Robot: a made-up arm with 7 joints.
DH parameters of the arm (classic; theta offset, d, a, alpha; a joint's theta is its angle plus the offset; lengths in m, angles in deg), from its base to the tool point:
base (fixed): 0 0.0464 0 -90
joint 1: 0 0.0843 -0.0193 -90
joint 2: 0 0.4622 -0.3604 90
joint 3: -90 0.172 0.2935 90
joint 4: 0 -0.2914 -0.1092 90
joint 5: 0 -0.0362 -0.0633 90
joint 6: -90 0.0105 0.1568 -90
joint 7: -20.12 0 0.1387 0
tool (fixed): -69.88 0.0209 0 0
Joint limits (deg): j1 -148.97..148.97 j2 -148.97..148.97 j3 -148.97..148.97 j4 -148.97..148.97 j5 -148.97..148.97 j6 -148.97..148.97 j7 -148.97..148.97
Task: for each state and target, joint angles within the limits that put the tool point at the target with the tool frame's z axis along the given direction. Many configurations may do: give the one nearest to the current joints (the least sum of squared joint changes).
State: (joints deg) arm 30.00 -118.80 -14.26 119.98 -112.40 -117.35 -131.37
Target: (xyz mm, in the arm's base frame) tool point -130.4 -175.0 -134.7 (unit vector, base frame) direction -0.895 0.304 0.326
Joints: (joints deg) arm 69.12 -130.70 -32.09 72.61 -97.79 -80.87 -148.97
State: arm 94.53 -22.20 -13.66 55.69 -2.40 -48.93 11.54
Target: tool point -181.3 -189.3 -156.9 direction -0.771 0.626 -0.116
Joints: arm 69.69 -62.68 -28.69 88.27 -8.16 -66.10 14.79
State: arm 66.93 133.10 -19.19 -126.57 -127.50 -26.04 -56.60
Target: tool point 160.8 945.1 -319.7 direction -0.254 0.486 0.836
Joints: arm 25.52 99.37 -75.32 -144.15 -95.03 -58.07 -51.49
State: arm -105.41 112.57 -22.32 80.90 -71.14 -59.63 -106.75
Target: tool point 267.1 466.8 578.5 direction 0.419 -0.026 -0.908
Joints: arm -89.94 148.97 -69.11 117.70 -99.65 -96.42 -80.06
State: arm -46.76 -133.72 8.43 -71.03 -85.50 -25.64 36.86
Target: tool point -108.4 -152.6 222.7 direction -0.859 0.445 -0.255
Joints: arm -24.28 -133.80 -7.78 -107.42 -108.49 6.10 27.17
